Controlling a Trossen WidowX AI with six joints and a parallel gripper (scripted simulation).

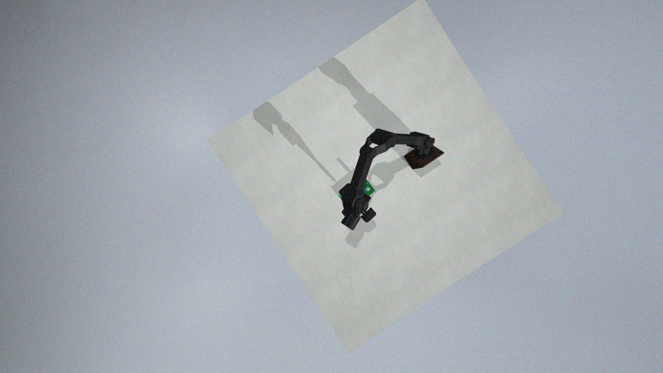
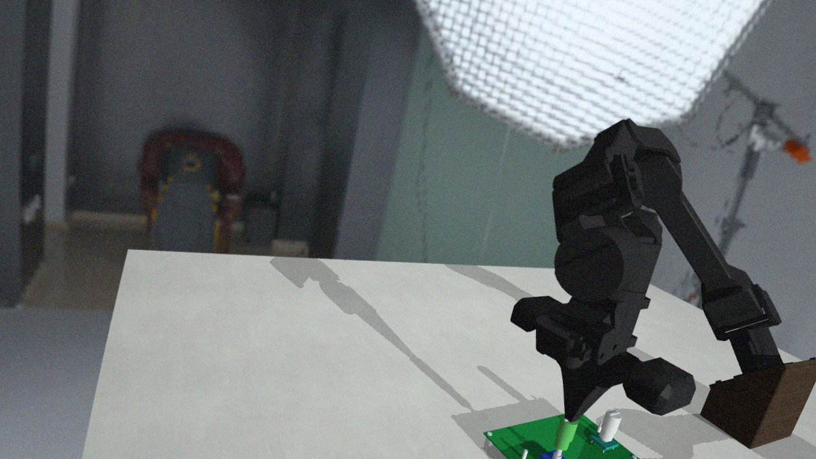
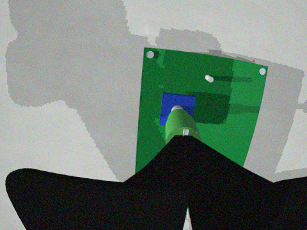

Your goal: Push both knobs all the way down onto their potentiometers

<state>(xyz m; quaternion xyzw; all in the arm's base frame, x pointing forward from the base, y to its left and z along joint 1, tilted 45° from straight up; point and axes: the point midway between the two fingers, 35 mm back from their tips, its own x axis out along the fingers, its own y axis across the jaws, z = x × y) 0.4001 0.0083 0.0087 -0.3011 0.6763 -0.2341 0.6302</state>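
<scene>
My gripper tip is now 1 cm above the green knob. The rest, counted from my gripper tip: white knob: 9 cm behind, 3 cm below, 1 cm to the right.
</scene>
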